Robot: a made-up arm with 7 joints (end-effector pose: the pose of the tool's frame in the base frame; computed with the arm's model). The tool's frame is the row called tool. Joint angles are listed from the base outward.
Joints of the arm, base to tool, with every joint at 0 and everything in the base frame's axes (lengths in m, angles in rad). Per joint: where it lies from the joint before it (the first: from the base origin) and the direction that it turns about. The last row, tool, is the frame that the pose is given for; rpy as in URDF.
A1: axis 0 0.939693 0.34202 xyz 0.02 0.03 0.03
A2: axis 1 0 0 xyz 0 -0.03 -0.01
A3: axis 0 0 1 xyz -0.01 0.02 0.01
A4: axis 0 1 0 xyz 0.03 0.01 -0.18
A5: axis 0 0 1 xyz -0.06 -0.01 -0.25
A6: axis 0 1 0 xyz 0.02 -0.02 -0.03
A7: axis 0 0 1 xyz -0.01 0.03 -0.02
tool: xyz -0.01 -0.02 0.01 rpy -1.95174 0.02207 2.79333
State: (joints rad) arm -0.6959 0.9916 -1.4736 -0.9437 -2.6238 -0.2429 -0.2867
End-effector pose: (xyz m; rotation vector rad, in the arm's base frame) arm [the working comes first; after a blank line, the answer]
Working (the frame after each row of the table, in the pose's form):
after A1: 0.0200 0.0300 0.0300 0.0000 -0.6539 -0.2380
after A2: 0.0194 0.0001 0.0198 0.9499 -0.7165 0.1059
after A3: -0.0010 0.0064 0.0316 1.2694 0.1153 -1.1803
after A4: 0.1123 0.1256 -0.0481 0.6058 -0.5763 -1.6600
after A5: 0.2817 0.1756 -0.2352 -0.7303 -0.4492 1.8116
after A6: 0.3112 0.2000 -0.2503 -0.5113 -0.6080 1.9086
after A7: 0.3059 0.1840 -0.2837 -0.4006 -0.6450 1.6373

0.3173 0.1739 -0.2646 -0.7359 1.2540 -1.1753
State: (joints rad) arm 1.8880 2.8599 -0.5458 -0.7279 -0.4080 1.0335 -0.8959
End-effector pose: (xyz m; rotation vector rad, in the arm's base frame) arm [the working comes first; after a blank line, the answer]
Working (the frame after each row of the table, in the pose's form):
after A1: 0.0200 0.0300 0.0300 0.0000 1.7741 0.6457
after A2: 0.0208 0.0004 0.0189 1.7346 1.1383 -2.1345
after A3: 0.0275 -0.0232 0.0192 -1.3392 -1.5357 2.0838
after A4: 0.1520 0.1070 -0.0114 0.5196 1.5835 -2.4710
after A5: 0.2550 0.3340 -0.0753 -0.1871 -1.6480 2.4567
after A6: 0.2430 0.3728 -0.0683 -1.1977 -1.1334 1.7782
after A7: 0.2628 0.3584 -0.0965 -0.5241 -1.3714 1.0768

0.2609 0.3380 -0.0831 0.1338 1.0954 -1.0530
